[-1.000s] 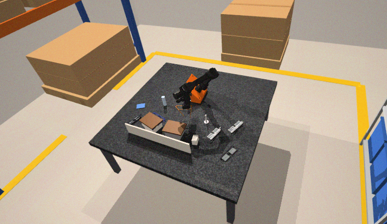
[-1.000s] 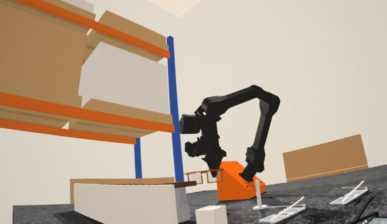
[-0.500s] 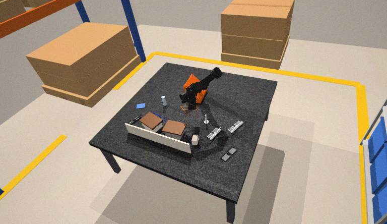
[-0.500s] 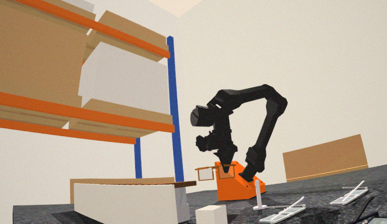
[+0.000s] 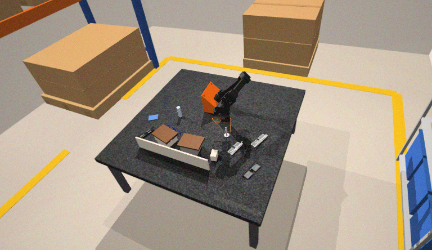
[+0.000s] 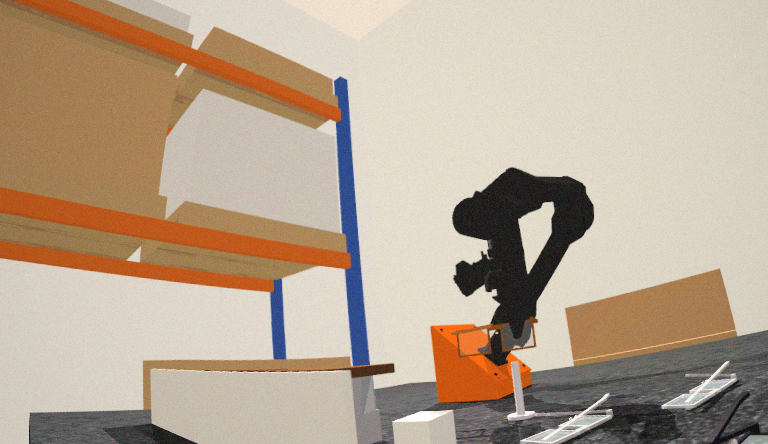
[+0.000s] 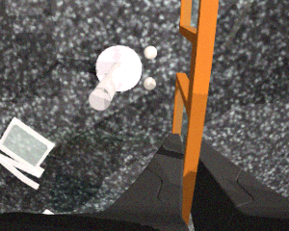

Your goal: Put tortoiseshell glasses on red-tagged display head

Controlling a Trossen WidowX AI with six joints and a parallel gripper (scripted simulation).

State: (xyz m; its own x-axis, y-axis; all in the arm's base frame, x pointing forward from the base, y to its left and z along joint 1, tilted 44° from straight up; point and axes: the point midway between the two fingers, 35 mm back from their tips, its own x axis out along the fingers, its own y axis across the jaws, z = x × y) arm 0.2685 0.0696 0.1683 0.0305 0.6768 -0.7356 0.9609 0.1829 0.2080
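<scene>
The white peg stand lies 9 cm below my gripper tip, 4 cm ahead of it and 1 cm to the left of it. Also, from my gripper tip: display head: 40 cm to the right, 20 cm ahead, 6 cm below; then white cube: 27 cm ahead, 9 cm below, 1 cm to the right; then white panel: 34 cm ahead, 31 cm to the right, 6 cm below.
</scene>
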